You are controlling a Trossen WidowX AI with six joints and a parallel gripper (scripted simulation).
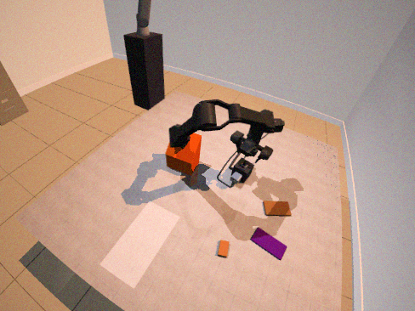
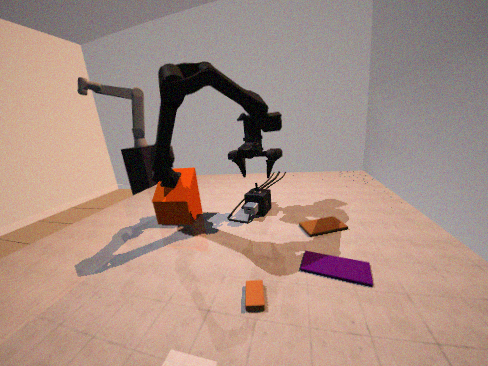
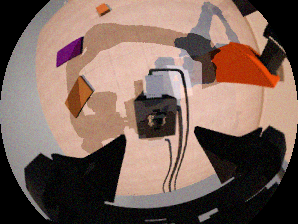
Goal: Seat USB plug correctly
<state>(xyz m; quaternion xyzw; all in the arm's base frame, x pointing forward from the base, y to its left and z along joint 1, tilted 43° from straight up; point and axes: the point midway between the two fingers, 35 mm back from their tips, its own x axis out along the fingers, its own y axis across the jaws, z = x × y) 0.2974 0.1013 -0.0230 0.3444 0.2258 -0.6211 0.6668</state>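
Now: the USB plug 4 cm below my gripper tip. The rest, counted from my gripper tip: purple flat plate 26 cm to the right, 24 cm ahead, 13 cm below; then orange flat plate 22 cm ahead, 13 cm below, 9 cm to the right; then orange block 38 cm to the right, 13 cm below, 9 cm ahead.
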